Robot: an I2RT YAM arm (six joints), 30 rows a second.
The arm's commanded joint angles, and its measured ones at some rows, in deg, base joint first. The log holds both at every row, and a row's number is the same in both.
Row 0, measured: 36.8, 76.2, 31.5, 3.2, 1.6, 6.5
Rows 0 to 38, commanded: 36.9, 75.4, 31.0, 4.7, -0.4, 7.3; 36.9, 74.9, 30.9, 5.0, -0.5, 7.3; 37.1, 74.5, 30.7, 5.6, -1.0, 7.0; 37.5, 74.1, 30.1, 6.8, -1.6, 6.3; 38.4, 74.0, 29.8, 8.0, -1.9, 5.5; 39.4, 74.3, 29.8, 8.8, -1.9, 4.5; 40.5, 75.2, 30.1, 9.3, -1.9, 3.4; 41.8, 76.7, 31.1, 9.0, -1.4, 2.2; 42.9, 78.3, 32.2, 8.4, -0.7, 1.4; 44.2, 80.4, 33.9, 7.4, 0.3, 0.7; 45.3, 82.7, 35.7, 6.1, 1.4, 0.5; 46.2, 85.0, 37.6, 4.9, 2.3, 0.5; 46.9, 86.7, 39.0, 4.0, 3.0, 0.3; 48.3, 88.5, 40.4, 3.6, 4.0, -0.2; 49.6, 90.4, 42.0, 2.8, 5.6, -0.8; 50.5, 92.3, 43.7, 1.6, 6.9, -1.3; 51.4, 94.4, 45.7, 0.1, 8.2, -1.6; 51.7, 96.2, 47.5, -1.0, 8.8, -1.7; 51.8, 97.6, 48.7, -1.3, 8.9, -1.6; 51.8, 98.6, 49.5, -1.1, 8.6, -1.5; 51.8, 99.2, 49.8, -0.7, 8.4, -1.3; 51.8, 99.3, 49.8, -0.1, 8.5, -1.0; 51.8, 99.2, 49.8, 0.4, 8.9, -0.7; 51.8, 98.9, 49.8, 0.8, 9.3, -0.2; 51.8, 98.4, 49.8, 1.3, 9.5, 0.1; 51.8, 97.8, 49.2, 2.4, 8.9, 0.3; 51.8, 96.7, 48.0, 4.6, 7.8, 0.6; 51.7, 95.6, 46.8, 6.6, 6.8, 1.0; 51.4, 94.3, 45.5, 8.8, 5.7, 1.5; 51.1, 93.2, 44.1, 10.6, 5.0, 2.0; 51.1, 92.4, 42.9, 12.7, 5.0, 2.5; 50.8, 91.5, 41.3, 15.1, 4.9, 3.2; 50.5, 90.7, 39.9, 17.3, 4.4, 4.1; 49.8, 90.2, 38.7, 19.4, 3.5, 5.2; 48.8, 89.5, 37.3, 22.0, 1.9, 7.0; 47.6, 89.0, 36.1, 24.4, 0.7, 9.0; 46.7, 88.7, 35.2, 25.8, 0.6, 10.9; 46.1, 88.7, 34.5, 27.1, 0.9, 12.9; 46.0, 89.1, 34.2, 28.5, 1.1, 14.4
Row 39, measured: 46.3, 90.4, 35.1, 15.5, 8.2, 8.4
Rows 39 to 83, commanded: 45.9, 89.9, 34.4, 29.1, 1.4, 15.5; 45.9, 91.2, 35.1, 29.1, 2.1, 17.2; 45.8, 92.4, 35.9, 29.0, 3.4, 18.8; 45.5, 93.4, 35.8, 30.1, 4.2, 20.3; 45.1, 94.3, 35.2, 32.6, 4.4, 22.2; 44.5, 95.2, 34.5, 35.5, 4.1, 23.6; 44.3, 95.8, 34.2, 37.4, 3.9, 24.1; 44.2, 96.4, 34.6, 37.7, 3.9, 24.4; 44.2, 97.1, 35.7, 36.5, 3.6, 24.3; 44.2, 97.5, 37.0, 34.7, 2.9, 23.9; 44.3, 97.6, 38.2, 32.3, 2.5, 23.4; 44.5, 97.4, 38.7, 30.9, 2.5, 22.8; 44.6, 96.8, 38.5, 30.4, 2.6, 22.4; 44.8, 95.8, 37.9, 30.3, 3.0, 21.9; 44.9, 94.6, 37.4, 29.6, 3.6, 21.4; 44.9, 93.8, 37.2, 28.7, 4.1, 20.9; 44.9, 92.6, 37.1, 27.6, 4.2, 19.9; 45.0, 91.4, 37.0, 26.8, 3.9, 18.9; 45.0, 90.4, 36.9, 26.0, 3.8, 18.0; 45.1, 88.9, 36.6, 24.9, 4.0, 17.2; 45.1, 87.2, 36.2, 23.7, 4.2, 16.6; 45.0, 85.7, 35.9, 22.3, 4.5, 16.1; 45.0, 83.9, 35.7, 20.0, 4.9, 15.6; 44.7, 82.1, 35.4, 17.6, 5.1, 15.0; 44.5, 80.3, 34.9, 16.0, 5.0, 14.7; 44.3, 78.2, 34.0, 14.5, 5.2, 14.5; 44.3, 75.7, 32.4, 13.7, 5.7, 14.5; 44.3, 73.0, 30.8, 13.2, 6.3, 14.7; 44.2, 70.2, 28.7, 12.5, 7.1, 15.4; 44.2, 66.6, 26.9, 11.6, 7.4, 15.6; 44.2, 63.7, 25.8, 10.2, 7.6, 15.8; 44.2, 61.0, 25.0, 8.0, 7.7, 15.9; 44.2, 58.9, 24.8, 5.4, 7.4, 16.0; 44.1, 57.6, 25.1, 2.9, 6.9, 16.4; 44.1, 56.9, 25.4, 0.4, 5.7, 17.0; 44.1, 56.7, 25.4, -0.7, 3.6, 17.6; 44.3, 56.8, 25.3, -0.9, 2.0, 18.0; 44.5, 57.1, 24.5, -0.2, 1.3, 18.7; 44.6, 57.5, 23.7, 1.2, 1.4, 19.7; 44.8, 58.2, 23.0, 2.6, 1.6, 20.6; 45.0, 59.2, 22.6, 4.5, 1.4, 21.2; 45.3, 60.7, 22.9, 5.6, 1.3, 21.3; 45.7, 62.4, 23.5, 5.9, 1.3, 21.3; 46.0, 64.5, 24.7, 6.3, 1.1, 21.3; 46.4, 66.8, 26.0, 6.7, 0.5, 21.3
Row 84, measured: 45.5, 62.9, 24.1, 4.2, 2.4, 20.2
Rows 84 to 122, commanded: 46.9, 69.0, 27.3, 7.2, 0.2, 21.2; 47.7, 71.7, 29.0, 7.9, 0.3, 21.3; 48.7, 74.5, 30.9, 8.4, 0.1, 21.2; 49.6, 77.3, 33.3, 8.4, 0.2, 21.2; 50.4, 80.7, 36.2, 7.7, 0.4, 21.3; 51.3, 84.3, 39.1, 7.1, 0.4, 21.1; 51.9, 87.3, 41.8, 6.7, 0.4, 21.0; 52.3, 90.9, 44.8, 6.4, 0.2, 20.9; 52.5, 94.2, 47.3, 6.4, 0.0, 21.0; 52.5, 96.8, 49.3, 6.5, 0.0, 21.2; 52.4, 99.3, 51.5, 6.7, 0.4, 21.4; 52.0, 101.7, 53.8, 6.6, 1.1, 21.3; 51.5, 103.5, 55.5, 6.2, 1.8, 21.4; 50.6, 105.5, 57.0, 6.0, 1.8, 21.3; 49.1, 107.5, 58.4, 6.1, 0.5, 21.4; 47.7, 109.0, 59.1, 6.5, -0.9, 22.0; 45.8, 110.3, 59.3, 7.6, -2.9, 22.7; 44.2, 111.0, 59.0, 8.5, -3.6, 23.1; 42.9, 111.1, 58.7, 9.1, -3.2, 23.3; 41.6, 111.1, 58.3, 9.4, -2.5, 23.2; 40.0, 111.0, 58.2, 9.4, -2.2, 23.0; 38.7, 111.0, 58.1, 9.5, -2.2, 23.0; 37.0, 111.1, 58.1, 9.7, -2.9, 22.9; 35.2, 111.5, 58.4, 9.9, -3.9, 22.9; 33.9, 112.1, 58.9, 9.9, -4.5, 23.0; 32.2, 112.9, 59.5, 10.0, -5.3, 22.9; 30.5, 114.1, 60.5, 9.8, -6.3, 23.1; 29.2, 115.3, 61.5, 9.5, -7.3, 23.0; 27.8, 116.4, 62.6, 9.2, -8.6, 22.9; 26.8, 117.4, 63.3, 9.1, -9.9, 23.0; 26.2, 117.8, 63.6, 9.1, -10.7, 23.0; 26.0, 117.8, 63.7, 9.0, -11.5, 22.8; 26.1, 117.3, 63.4, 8.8, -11.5, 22.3; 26.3, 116.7, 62.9, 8.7, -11.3, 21.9; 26.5, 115.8, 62.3, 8.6, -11.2, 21.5; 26.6, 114.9, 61.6, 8.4, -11.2, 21.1; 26.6, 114.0, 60.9, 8.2, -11.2, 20.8; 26.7, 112.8, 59.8, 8.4, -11.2, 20.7; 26.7, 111.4, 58.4, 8.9, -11.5, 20.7
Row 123, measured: 29.6, 112.3, 61.5, 7.0, -19.6, 22.3
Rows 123 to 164, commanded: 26.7, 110.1, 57.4, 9.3, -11.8, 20.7; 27.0, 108.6, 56.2, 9.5, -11.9, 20.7; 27.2, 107.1, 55.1, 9.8, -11.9, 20.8; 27.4, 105.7, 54.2, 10.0, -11.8, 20.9; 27.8, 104.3, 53.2, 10.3, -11.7, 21.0; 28.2, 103.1, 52.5, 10.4, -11.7, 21.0; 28.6, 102.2, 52.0, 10.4, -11.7, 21.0; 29.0, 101.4, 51.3, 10.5, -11.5, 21.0; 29.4, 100.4, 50.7, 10.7, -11.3, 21.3; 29.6, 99.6, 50.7, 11.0, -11.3, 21.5; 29.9, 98.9, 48.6, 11.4, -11.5, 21.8; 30.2, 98.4, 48.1, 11.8, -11.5, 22.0; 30.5, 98.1, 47.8, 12.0, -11.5, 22.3; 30.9, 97.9, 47.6, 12.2, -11.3, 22.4; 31.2, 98.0, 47.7, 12.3, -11.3, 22.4; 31.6, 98.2, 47.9, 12.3, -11.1, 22.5; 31.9, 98.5, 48.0, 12.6, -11.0, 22.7; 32.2, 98.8, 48.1, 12.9, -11.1, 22.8; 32.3, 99.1, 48.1, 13.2, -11.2, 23.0; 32.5, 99.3, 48.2, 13.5, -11.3, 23.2; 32.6, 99.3, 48.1, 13.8, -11.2, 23.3; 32.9, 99.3, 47.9, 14.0, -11.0, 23.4; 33.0, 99.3, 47.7, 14.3, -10.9, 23.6; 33.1, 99.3, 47.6, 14.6, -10.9, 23.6; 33.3, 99.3, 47.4, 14.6, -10.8, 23.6; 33.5, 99.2, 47.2, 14.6, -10.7, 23.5; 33.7, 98.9, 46.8, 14.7, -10.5, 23.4; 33.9, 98.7, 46.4, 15.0, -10.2, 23.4; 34.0, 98.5, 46.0, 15.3, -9.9, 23.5; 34.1, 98.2, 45.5, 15.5, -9.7, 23.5; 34.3, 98.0, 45.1, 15.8, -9.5, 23.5; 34.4, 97.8, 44.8, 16.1, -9.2, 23.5; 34.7, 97.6, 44.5, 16.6, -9.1, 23.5; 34.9, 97.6, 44.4, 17.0, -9.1, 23.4; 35.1, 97.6, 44.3, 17.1, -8.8, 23.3; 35.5, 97.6, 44.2, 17.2, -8.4, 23.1; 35.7, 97.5, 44.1, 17.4, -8.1, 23.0; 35.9, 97.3, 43.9, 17.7, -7.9, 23.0; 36.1, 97.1, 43.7, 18.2, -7.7, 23.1; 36.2, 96.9, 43.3, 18.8, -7.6, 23.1; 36.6, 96.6, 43.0, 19.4, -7.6, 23.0; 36.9, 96.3, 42.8, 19.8, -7.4, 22.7
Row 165, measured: 36.1, 98.7, 44.2, 16.8, -8.5, 22.7
